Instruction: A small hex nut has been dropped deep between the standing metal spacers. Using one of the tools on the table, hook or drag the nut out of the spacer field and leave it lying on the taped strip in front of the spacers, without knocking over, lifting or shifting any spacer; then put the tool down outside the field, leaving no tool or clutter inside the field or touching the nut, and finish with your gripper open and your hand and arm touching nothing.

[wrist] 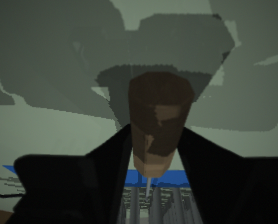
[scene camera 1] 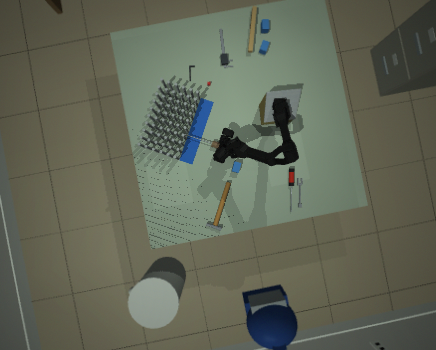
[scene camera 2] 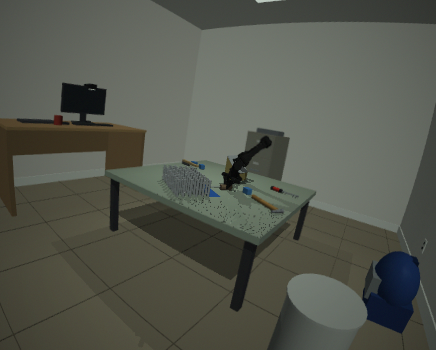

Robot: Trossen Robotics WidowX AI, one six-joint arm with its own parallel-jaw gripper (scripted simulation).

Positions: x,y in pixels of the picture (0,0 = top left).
Labels:
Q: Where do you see a blue taped strip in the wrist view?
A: At 171,178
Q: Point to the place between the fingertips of the gripper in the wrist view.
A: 153,128

